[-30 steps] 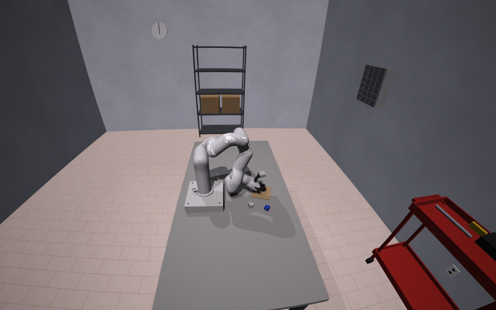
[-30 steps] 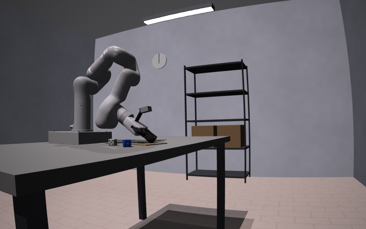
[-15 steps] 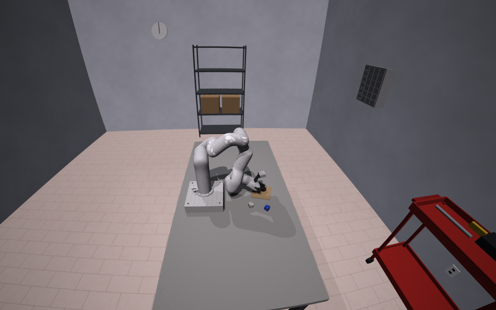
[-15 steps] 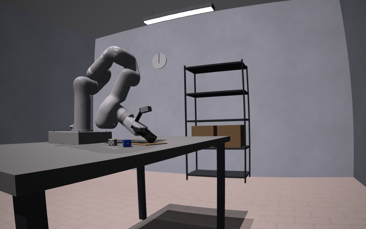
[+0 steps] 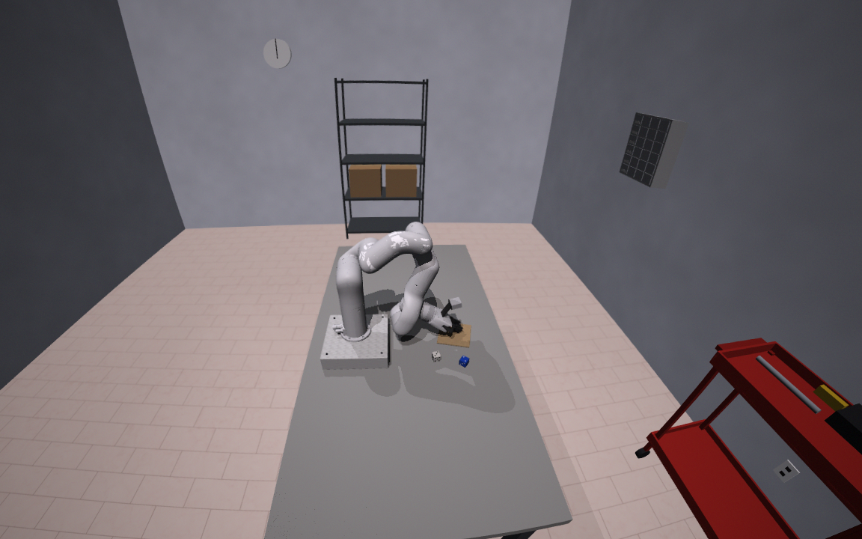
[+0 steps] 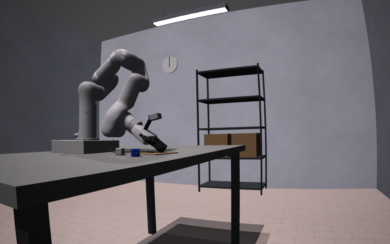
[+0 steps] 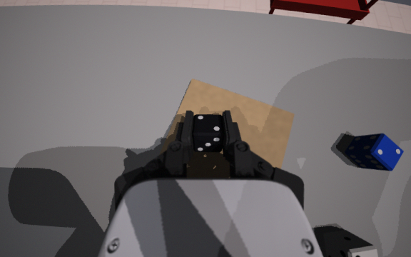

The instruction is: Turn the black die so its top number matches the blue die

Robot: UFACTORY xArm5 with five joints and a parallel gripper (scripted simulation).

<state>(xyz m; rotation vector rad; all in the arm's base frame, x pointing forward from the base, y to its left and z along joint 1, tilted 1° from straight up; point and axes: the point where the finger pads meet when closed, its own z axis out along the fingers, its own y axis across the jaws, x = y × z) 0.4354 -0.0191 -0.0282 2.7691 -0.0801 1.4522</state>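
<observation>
Now: the black die 10 mm below my hand. The rest, counted from my hand: blue die 190 mm to the right, 30 mm behind, 20 mm below; then white die 140 mm to the right, 130 mm behind, 20 mm below; then tan mat 30 mm below, 20 mm to the right, 10 mm behind.
</observation>
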